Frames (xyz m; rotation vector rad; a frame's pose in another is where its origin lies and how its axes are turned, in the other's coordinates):
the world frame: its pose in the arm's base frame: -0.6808 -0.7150 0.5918 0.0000 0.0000 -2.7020
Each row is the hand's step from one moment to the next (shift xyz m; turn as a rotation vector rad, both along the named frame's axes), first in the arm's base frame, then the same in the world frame.
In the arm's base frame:
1: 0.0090 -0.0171 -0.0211 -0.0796 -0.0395 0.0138
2: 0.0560 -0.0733 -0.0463 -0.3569 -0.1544 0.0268
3: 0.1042 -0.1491 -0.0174 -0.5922 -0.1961 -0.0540
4: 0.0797 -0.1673 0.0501 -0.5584 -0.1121 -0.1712
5: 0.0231 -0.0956 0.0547 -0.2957 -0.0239 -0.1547
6: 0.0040 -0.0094 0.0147 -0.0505 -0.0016 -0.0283
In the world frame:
1: -0.0009 0.0193 -0.0211 0.0888 0.0019 0.0138
2: -0.0195 0.0902 -0.0463 0.3887 -0.0122 0.0268
3: -0.0308 0.1793 -0.0174 0.6194 -0.0746 -0.0540
4: -0.0009 0.1853 0.0501 0.5530 -0.1362 -0.1712
5: 0.0198 0.0963 0.0547 0.2778 -0.1042 -0.1547
6: 0.0004 0.0102 0.0147 0.0464 -0.0200 -0.0283

